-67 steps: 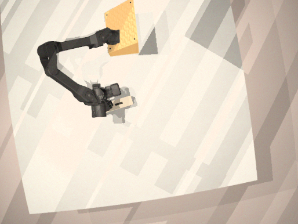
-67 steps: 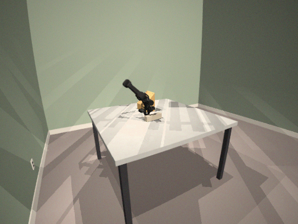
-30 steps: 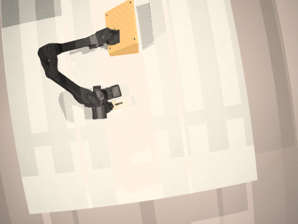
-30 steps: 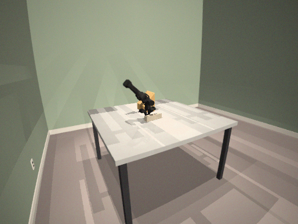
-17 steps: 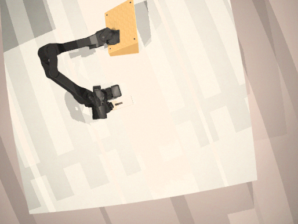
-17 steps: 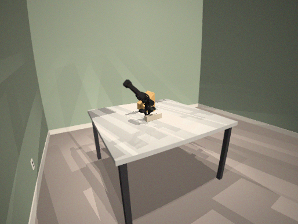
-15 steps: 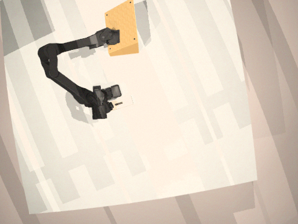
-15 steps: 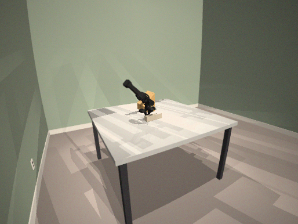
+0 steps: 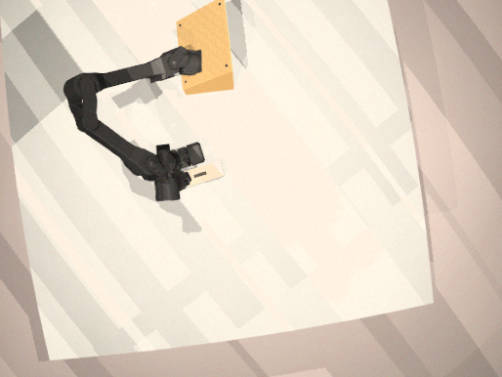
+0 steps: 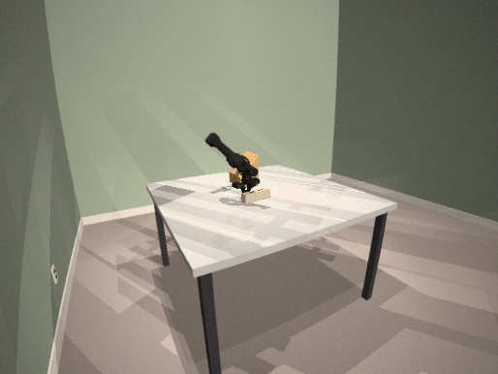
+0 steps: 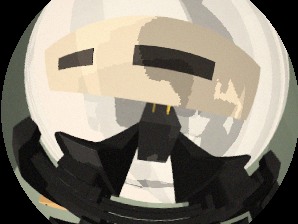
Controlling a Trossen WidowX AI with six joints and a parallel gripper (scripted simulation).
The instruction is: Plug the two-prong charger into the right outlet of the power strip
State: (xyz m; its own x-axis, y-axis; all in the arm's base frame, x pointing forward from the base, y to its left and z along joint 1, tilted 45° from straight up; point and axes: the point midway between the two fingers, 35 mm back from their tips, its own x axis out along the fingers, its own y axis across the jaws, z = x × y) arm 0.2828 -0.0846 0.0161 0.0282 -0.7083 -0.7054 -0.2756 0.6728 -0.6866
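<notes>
The dark charger is 20 mm ahead of my gripper tip and 10 mm above it.
</notes>
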